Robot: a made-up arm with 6 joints.
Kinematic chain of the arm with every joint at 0, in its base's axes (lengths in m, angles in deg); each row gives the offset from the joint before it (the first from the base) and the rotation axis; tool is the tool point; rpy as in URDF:
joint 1: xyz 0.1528 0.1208 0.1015 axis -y
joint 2: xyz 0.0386 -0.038 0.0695 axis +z
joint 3: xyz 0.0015 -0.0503 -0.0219 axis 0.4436 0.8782 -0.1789
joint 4: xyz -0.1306 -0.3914 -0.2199 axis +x
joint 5: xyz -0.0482 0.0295 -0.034 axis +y
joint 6: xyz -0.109 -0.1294 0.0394 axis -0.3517 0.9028 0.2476
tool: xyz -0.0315 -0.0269 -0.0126 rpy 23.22 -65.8 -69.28
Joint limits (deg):
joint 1: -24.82..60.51
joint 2: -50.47..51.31
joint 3: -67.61..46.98
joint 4: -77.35..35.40
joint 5: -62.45..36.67
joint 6: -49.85..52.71
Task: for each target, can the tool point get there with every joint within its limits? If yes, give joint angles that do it. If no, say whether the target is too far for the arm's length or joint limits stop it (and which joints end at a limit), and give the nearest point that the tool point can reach.
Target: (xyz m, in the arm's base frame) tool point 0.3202 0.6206 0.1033
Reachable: no: joint limits stop it (at a limit: joint 1, joint 2, joint 3, joint 4, joint 5, joint 6) | nearest point 0.0641 0.3161 -0.4267 | short by 0.663 m
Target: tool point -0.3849 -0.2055 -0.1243
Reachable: yes | joints 5.93 -26.11 17.57 -9.22 -15.38 -4.99
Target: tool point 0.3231 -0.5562 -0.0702
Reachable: yes | joints 3.72 41.16 4.97 21.47 15.43 8.76
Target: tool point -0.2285 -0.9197 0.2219
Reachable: no: too far | nearest point -0.0956 -0.6009 0.1799 | short by 0.348 m
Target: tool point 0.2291 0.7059 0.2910
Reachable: no: joint limits stop it (at a limit: joint 1, joint 2, joint 3, joint 4, joint 5) | nearest point -0.1961 0.1183 0.3483 | short by 0.728 m
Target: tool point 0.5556 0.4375 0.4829
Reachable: no: joint limits stop it (at a limit: joint 2, joint 3, joint 4, joint 5, joint 6) | nearest point 0.6249 -0.1476 0.5485 | short by 0.593 m
